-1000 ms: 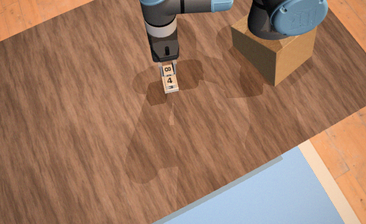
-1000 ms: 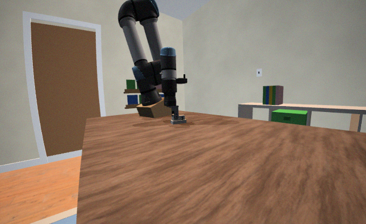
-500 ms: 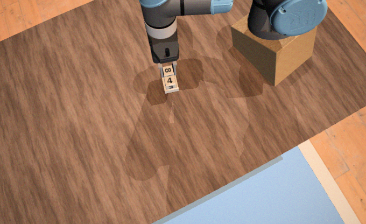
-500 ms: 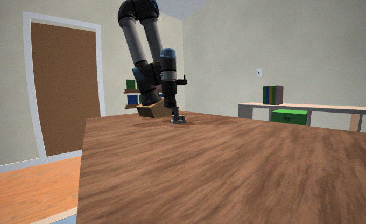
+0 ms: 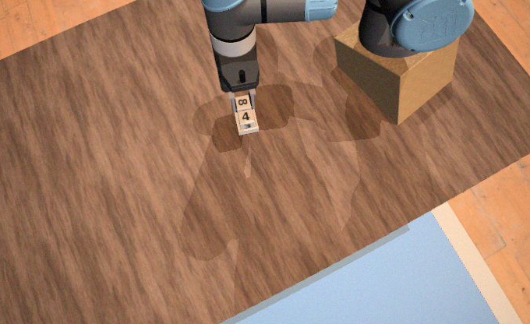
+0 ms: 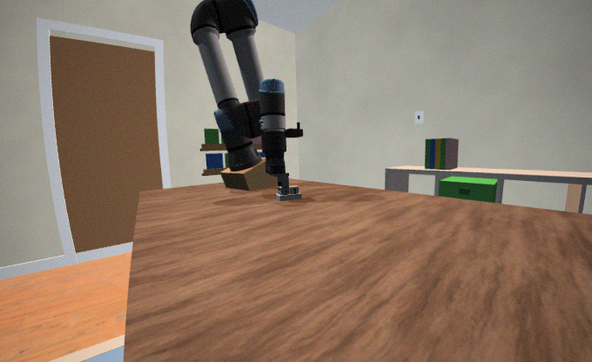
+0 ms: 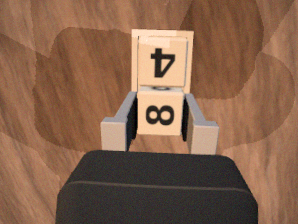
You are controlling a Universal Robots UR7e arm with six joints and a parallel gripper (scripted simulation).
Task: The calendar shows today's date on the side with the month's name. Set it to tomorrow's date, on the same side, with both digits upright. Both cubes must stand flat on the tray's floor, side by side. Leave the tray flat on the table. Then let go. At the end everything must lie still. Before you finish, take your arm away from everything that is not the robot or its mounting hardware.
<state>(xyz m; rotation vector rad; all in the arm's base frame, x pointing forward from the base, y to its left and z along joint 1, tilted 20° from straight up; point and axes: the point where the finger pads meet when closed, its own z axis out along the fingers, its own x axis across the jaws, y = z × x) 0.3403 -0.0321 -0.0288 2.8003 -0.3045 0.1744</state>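
Now: hand 20 mm to the right of the calendar tray and 30 mm above it. The rest, counted from my hand: digit cube 10 mm ahead, 30 mm to the left, 10 mm below.
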